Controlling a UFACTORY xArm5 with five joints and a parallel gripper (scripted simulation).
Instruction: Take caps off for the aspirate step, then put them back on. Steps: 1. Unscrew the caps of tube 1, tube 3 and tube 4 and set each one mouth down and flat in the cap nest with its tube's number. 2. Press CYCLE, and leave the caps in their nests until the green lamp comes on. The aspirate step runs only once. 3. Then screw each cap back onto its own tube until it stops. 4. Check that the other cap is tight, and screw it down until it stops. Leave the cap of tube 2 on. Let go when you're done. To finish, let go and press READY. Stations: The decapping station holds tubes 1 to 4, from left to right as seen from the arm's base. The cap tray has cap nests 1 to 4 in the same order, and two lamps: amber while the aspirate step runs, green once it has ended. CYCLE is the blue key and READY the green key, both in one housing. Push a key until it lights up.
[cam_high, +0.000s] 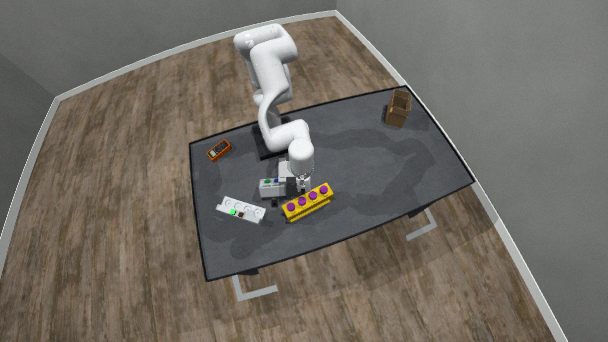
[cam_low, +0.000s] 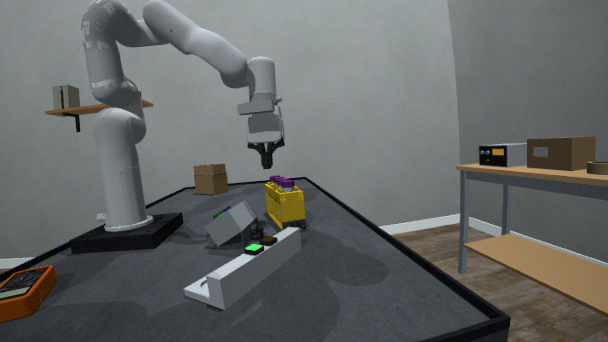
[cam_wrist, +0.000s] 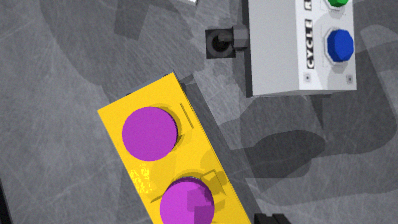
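My gripper is now 130 mm to the left of the green key, 130 mm past it and 100 mm above it. The rest, counted from my hand: table edge 240 mm ahead, 190 mm to the left, 160 mm below; blue key 110 mm behind, 100 mm below, 90 mm to the right; grey key housing 120 mm below, 110 mm to the right, 100 mm behind.
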